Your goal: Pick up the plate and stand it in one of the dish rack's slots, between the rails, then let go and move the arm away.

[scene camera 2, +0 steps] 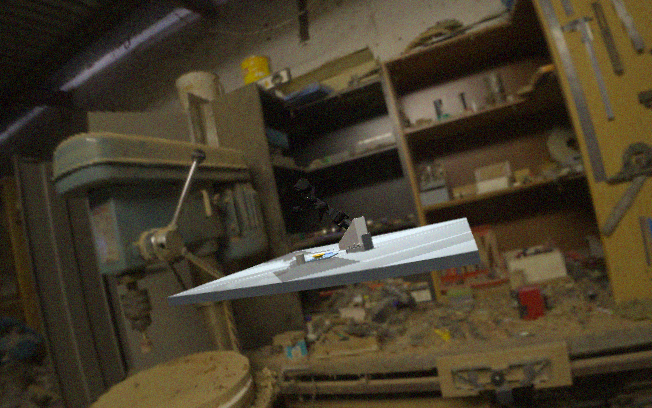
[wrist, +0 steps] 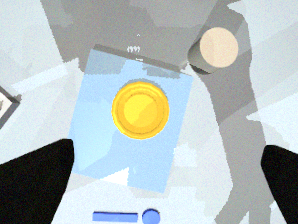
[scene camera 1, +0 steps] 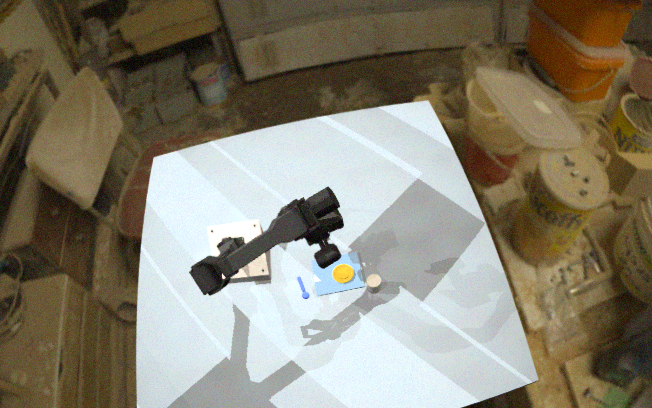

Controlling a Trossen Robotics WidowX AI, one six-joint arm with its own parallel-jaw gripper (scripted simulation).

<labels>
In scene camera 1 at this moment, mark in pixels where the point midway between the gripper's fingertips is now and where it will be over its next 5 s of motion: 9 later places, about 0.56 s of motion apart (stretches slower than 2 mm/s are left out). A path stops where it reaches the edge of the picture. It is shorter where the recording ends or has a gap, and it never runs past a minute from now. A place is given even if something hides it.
My gripper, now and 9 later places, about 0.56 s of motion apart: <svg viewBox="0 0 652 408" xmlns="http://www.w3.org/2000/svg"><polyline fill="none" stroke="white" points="332,249 341,262 343,268 344,271 344,274 343,274 345,261 345,248 326,226 307,216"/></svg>
</labels>
